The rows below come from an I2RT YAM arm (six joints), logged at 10 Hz.
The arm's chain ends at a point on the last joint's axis. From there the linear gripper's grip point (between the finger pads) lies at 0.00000 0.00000 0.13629 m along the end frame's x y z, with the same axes.
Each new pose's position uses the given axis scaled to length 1; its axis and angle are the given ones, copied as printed.
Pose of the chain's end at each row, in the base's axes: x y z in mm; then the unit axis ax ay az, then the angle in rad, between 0 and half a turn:
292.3, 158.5, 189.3, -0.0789, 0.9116, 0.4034, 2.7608
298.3, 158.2, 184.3, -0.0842, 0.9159, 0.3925, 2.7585
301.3, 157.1, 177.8, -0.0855, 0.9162, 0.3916, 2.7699
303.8, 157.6, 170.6, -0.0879, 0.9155, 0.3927, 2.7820
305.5, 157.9, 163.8, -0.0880, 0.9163, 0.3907, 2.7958
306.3, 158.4, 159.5, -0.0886, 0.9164, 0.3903, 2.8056
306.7, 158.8, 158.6, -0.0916, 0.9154, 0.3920, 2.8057
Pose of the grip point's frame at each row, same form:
330.1, 259.1, 105.5, -0.0789, 0.9116, 0.4034, 2.7608
336.3, 256.9, 98.4, -0.0842, 0.9159, 0.3925, 2.7585
337.8, 255.8, 91.2, -0.0855, 0.9162, 0.3916, 2.7699
338.6, 256.7, 83.7, -0.0879, 0.9155, 0.3927, 2.7820
338.7, 256.7, 76.0, -0.0880, 0.9163, 0.3907, 2.7958
338.3, 257.2, 71.2, -0.0886, 0.9164, 0.3903, 2.8056
338.3, 258.0, 70.6, -0.0916, 0.9154, 0.3920, 2.8057

